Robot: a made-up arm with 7 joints. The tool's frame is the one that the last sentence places.
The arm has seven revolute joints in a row. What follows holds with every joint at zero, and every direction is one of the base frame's. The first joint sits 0.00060 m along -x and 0.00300 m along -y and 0.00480 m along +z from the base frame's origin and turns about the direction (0.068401, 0.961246, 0.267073). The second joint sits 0.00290 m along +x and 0.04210 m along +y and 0.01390 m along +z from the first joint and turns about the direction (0.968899, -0.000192, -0.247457). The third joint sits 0.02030 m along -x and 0.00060 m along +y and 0.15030 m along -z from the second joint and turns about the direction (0.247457, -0.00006, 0.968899). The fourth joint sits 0.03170 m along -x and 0.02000 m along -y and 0.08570 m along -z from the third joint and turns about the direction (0.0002, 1, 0.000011). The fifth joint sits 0.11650 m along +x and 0.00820 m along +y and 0.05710 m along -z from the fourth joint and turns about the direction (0.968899, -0.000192, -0.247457). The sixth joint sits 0.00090 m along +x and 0.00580 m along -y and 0.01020 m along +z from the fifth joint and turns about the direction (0.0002, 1, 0.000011). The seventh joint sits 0.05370 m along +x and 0.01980 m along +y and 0.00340 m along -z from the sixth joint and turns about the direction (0.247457, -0.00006, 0.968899). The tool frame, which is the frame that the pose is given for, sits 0.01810 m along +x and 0.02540 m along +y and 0.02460 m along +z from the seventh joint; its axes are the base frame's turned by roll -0.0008, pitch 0.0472 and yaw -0.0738 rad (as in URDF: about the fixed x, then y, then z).
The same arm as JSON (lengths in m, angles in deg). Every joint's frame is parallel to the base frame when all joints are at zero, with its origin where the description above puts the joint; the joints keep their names.
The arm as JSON. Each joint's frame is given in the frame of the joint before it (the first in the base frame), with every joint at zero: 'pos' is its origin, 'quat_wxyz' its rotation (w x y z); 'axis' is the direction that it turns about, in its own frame. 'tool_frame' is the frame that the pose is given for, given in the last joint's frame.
{
  "length_unit": "m",
  "angle_unit": "deg",
  "joints": [
    {
      "joint": "joint 1",
      "pos": [
        -0.0006,
        -0.003,
        0.0048
      ],
      "quat_wxyz": [
        1.0,
        0.0,
        0.0,
        0.0
      ],
      "axis": [
        0.068403,
        0.961235,
        0.26711
      ]
    },
    {
      "joint": "joint 2",
      "pos": [
        0.0029,
        0.0421,
        0.0139
      ],
      "quat_wxyz": [
        1.0,
        0.0,
        0.0,
        0.0
      ],
      "axis": [
        0.968889,
        -0.0002,
        -0.247497
      ]
    },
    {
      "joint": "joint 3",
      "pos": [
        -0.0203,
        0.0006,
        -0.1503
      ],
      "quat_wxyz": [
        1.0,
        0.0,
        0.0,
        0.0
      ],
      "axis": [
        0.247497,
        -0.0001,
        0.968889
      ]
    },
    {
      "joint": "joint 4",
      "pos": [
        -0.0317,
        -0.02,
        -0.0857
      ],
      "quat_wxyz": [
        1.0,
        0.0,
        0.0,
        0.0
      ],
      "axis": [
        0.0002,
        1.0,
        0.0
      ]
    },
    {
      "joint": "joint 5",
      "pos": [
        0.1165,
        0.0082,
        -0.0571
      ],
      "quat_wxyz": [
        1.0,
        0.0,
        0.0,
        0.0
      ],
      "axis": [
        0.968889,
        -0.0002,
        -0.247497
      ]
    },
    {
      "joint": "joint 6",
      "pos": [
        0.0009,
        -0.0058,
        0.0102
      ],
      "quat_wxyz": [
        1.0,
        0.0,
        0.0,
        0.0
      ],
      "axis": [
        0.0002,
        1.0,
        0.0
      ]
    },
    {
      "joint": "joint 7",
      "pos": [
        0.0537,
        0.0198,
        -0.0034
      ],
      "quat_wxyz": [
        1.0,
        0.0,
        0.0,
        0.0
      ],
      "axis": [
        0.247497,
        -0.0001,
        0.968889
      ]
    }
  ],
  "tool_frame": {
    "pos": [
      0.0181,
      0.0254,
      0.0246
    ],
    "quat_wxyz": [
      0.999041,
      0.000471,
      0.023596,
      -0.036872
    ]
  }
}

